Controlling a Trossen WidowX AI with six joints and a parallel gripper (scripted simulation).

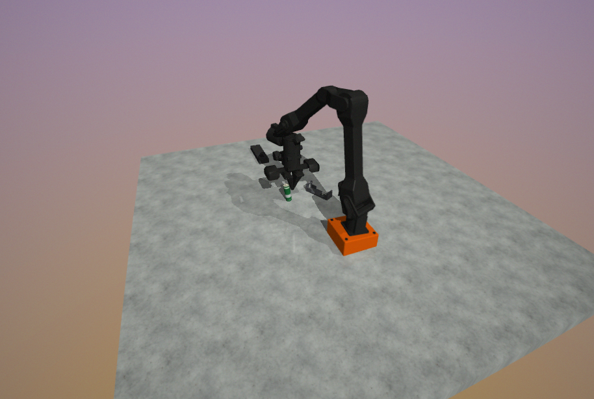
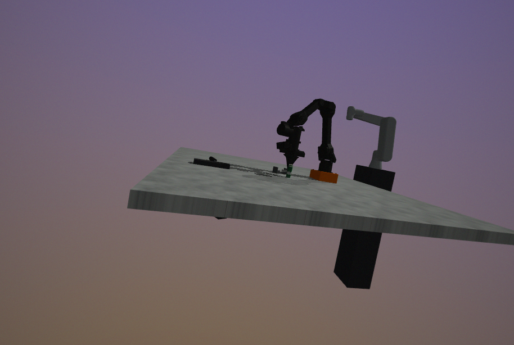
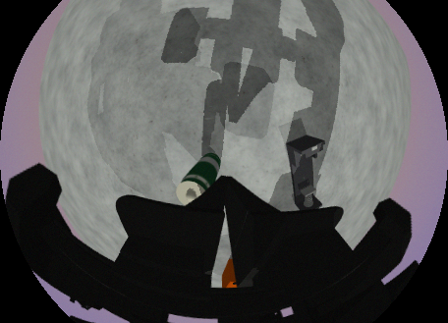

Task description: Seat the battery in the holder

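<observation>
My gripper tip is now 20 mm to the right of the battery and 10 mm above it. The rest, counted from my gripper tip: screwdriver: 370 mm ahead, 80 mm to the right, 30 mm below.
</observation>
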